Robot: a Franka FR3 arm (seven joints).
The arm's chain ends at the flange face. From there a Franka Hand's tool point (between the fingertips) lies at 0.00 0.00 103.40 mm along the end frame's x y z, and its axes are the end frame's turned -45 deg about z.
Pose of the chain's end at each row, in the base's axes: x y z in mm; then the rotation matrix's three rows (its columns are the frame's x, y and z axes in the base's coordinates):
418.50 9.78 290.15; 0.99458 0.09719 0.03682; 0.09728 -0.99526 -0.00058; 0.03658 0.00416 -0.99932
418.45 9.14 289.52; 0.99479 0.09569 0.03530; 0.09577 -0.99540 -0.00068; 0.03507 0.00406 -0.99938
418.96 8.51 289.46; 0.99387 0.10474 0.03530; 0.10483 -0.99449 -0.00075; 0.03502 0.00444 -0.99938
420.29 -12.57 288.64; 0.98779 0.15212 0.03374; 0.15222 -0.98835 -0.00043; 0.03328 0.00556 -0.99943
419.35 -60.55 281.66; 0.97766 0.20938 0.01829; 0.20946 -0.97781 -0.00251; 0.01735 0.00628 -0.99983
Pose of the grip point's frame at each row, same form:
422.31 9.72 186.82; 0.63455 0.77200 0.03682; 0.77254 -0.63497 -0.00058; 0.02292 0.02881 -0.99932
422.10 9.07 186.18; 0.63576 0.77109 0.03530; 0.77157 -0.63613 -0.00068; 0.02193 0.02767 -0.99938
422.61 8.43 186.12; 0.62871 0.77683 0.03530; 0.77734 -0.62908 -0.00075; 0.02162 0.02790 -0.99938
423.78 -12.61 185.30; 0.59091 0.80604 0.03374; 0.80650 -0.59123 -0.00043; 0.01960 0.02746 -0.99943
421.24 -60.81 178.28; 0.54326 0.83936 0.01829; 0.83953 -0.54331 -0.00251; 0.00783 0.01671 -0.99983

